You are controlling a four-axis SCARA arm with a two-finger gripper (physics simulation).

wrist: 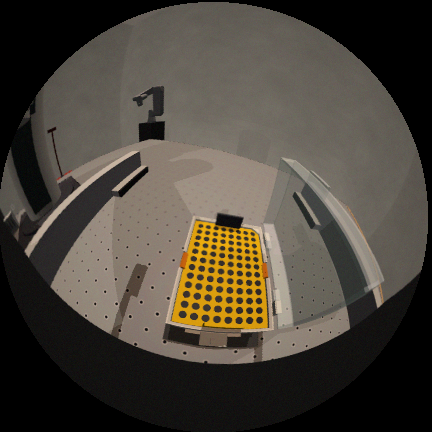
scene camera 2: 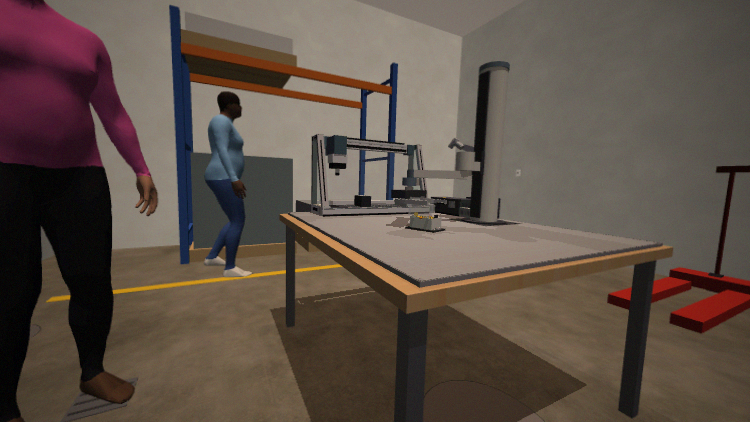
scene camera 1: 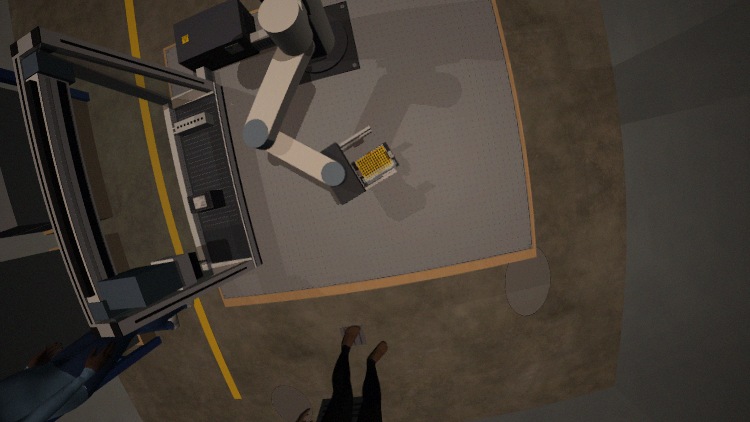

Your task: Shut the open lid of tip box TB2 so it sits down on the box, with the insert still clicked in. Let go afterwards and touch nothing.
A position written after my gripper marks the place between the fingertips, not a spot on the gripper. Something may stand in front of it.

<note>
I see my gripper (scene camera 1: pixel 382 149), a yellow insert (wrist: pixel 222 286) and a clear lid (wrist: pixel 320 262).
My gripper shows as well in the wrist view (wrist: pixel 223 168).
</note>
